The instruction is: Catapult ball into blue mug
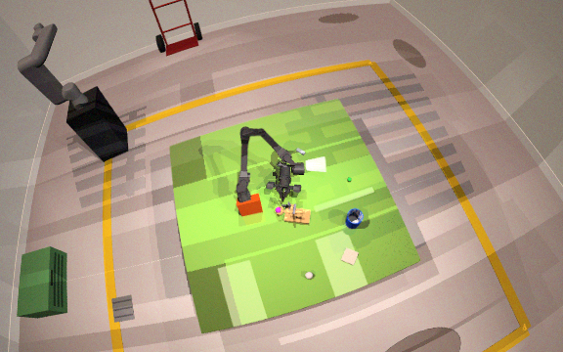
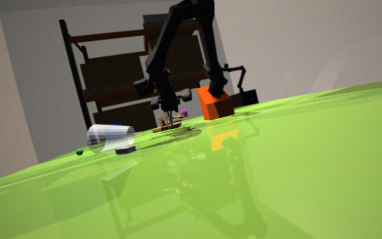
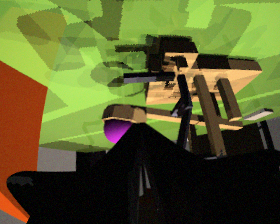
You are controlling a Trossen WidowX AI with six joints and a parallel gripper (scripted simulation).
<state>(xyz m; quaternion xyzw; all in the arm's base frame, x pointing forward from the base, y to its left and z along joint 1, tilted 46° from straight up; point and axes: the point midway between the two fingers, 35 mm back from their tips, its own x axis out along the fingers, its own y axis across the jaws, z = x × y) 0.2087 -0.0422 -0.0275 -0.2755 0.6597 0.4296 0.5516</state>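
Right now the purple ball is 4 cm behind my gripper tip, 3 cm to the right of it and 1 cm below it. Round my gripper tip: catapult (5 cm to the right, 2 cm below, 2 cm ahead); blue mug (32 cm ahead, 26 cm to the right, 5 cm below); small dark block (31 cm to the left, 25 cm ahead, 7 cm below).
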